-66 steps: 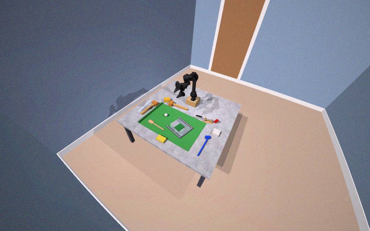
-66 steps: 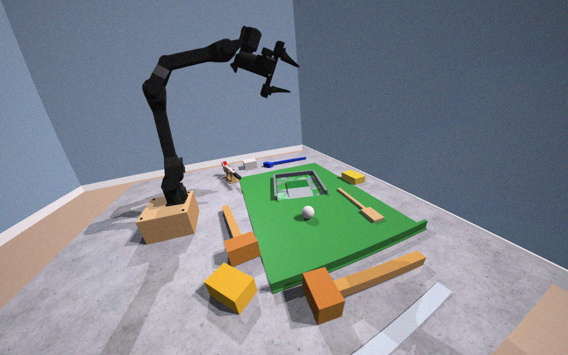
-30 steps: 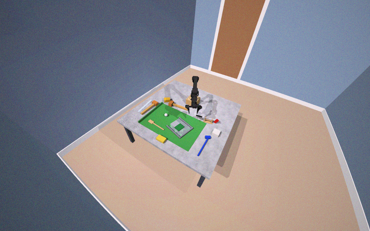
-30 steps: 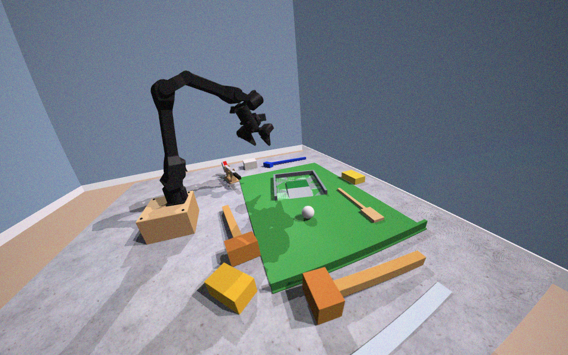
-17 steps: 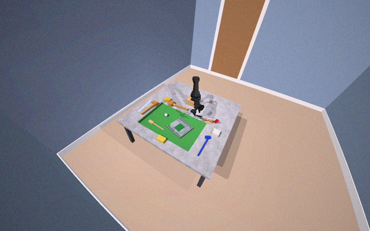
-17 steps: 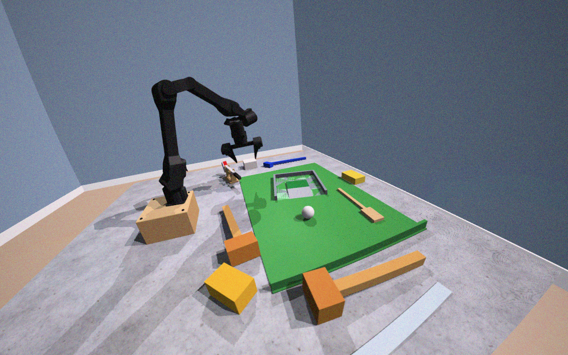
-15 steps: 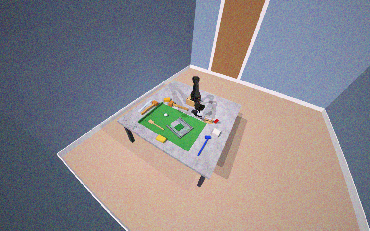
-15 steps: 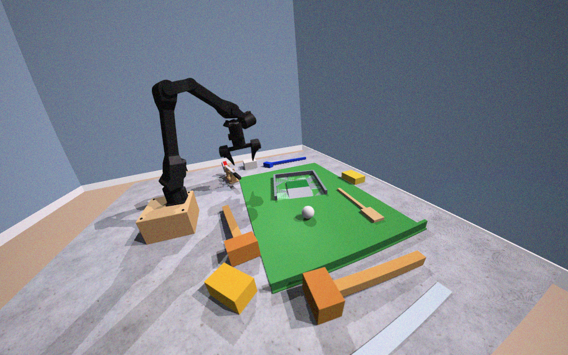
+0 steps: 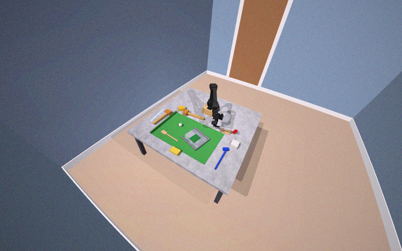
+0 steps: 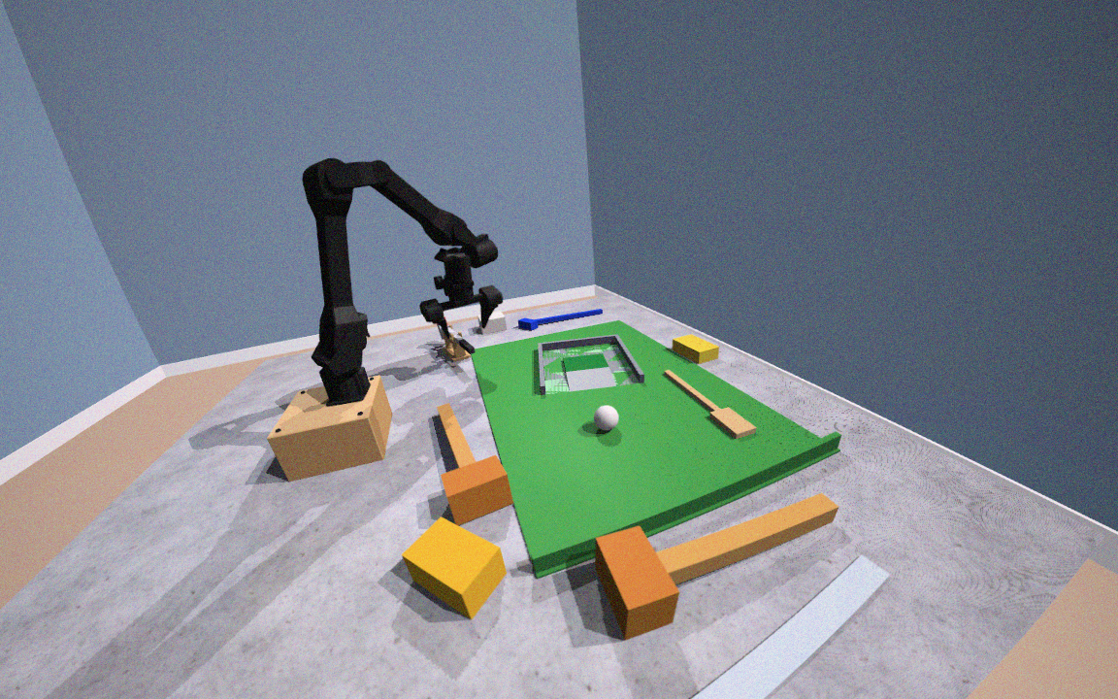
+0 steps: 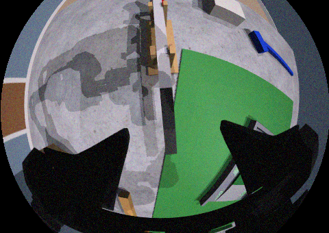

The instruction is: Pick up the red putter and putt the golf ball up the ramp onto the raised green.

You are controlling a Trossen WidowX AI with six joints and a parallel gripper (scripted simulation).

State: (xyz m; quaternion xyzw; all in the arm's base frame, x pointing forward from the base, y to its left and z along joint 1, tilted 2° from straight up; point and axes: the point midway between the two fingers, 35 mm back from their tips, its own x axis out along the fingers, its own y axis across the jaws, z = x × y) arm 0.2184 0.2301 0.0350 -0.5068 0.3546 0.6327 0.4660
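The red putter lies 5 cm behind my gripper tip, 10 cm to the left of it and 4 cm below it. From my gripper tip the other things lie so: white block (7 cm ahead, 29 cm to the left, 7 cm below); blue putter (30 cm ahead, 25 cm to the left, 8 cm below); green mat (26 cm ahead, 22 cm to the right, 9 cm below).
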